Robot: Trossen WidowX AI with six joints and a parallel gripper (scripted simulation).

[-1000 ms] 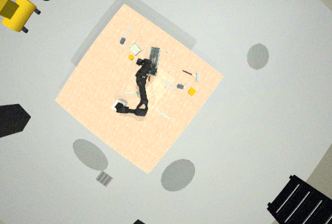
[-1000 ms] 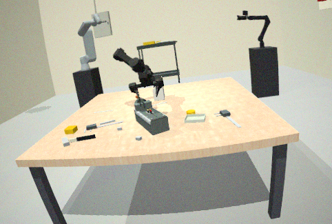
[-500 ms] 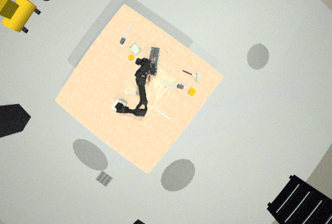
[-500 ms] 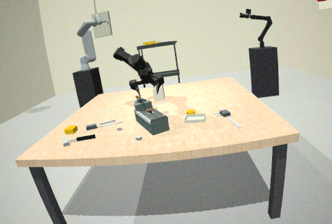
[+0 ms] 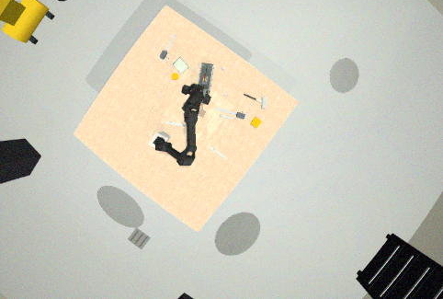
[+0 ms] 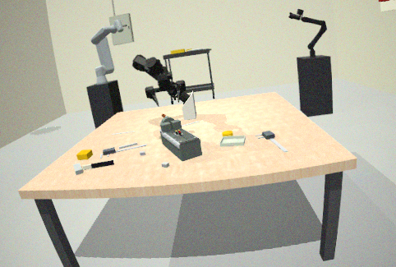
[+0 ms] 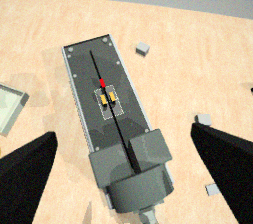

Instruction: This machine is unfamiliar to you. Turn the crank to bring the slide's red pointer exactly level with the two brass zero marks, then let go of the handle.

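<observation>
The crank lies 8 cm behind my gripper tip, 5 cm to the right of it and 9 cm below it. Round my gripper tip: red pointer (9 cm ahead, 5 cm to the left, 11 cm below); then brown crank handle (9 cm behind, 5 cm to the right, 8 cm below); then yellow disc (5 cm behind, 24 cm to the left, 19 cm below).
</observation>
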